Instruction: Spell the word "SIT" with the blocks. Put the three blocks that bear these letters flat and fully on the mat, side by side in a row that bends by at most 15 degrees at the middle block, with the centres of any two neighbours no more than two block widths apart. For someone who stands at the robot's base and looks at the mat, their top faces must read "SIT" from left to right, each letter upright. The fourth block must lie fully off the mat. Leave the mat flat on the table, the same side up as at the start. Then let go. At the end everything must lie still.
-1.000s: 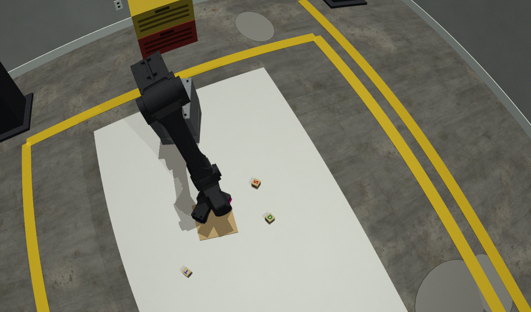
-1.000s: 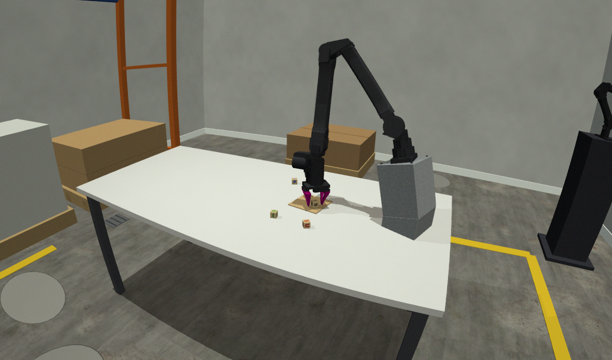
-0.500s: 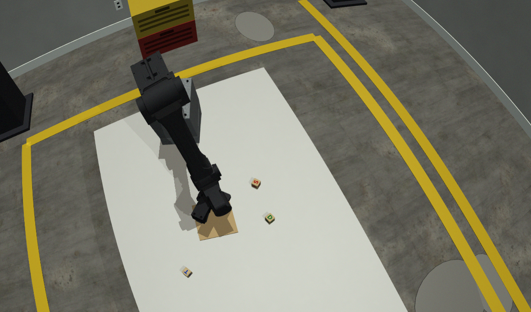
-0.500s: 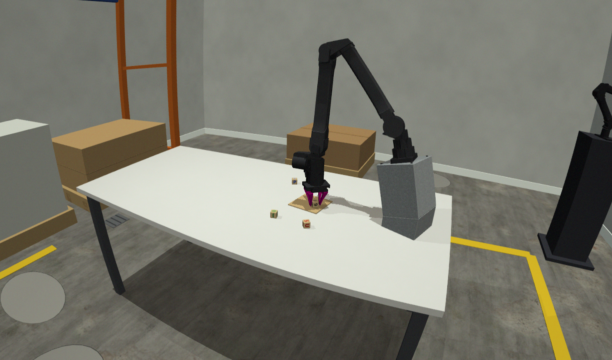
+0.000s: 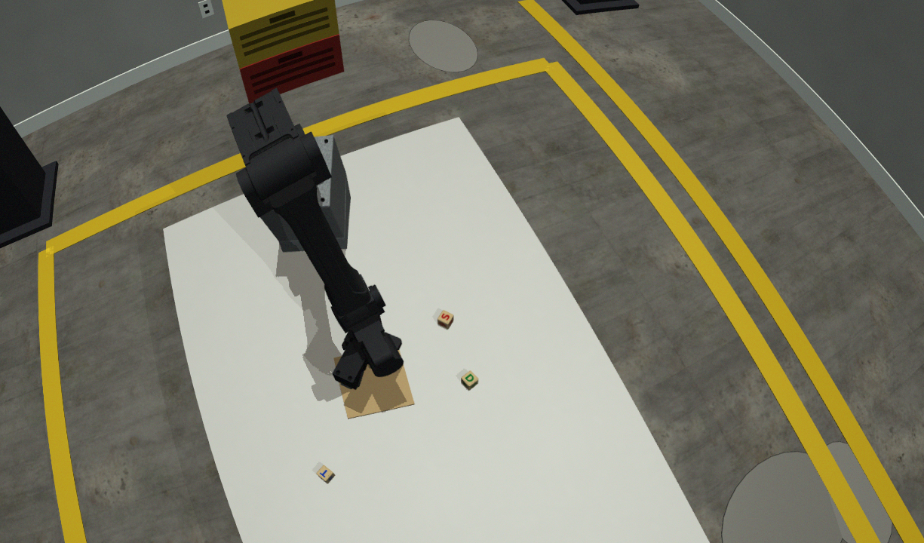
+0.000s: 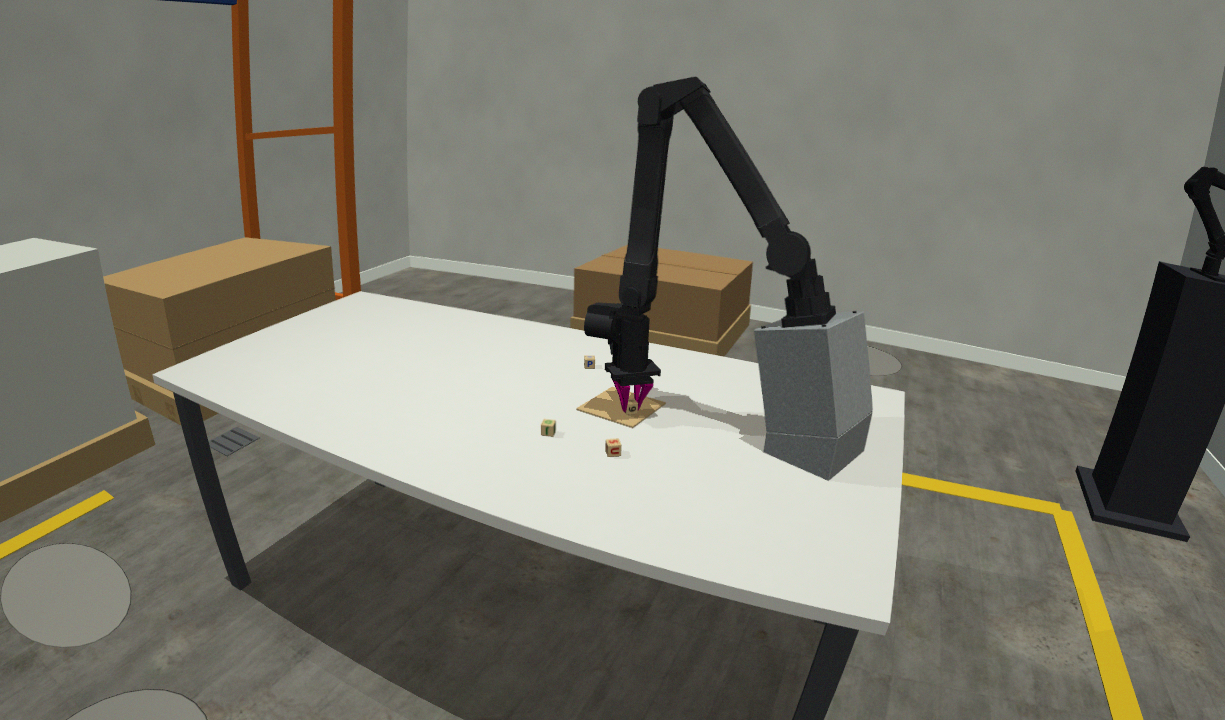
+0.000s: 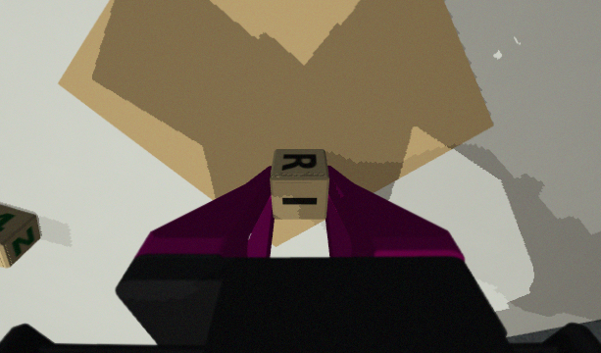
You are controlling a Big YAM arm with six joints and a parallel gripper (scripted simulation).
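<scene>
Right now my hand is 3 cm short of the tan mat, 2 cm to the left of it and 1 cm above it. Round my hand: S block (17 cm to the left, 5 cm behind); then I block (right at my hand); then D block (16 cm to the left, 10 cm ahead).
</scene>
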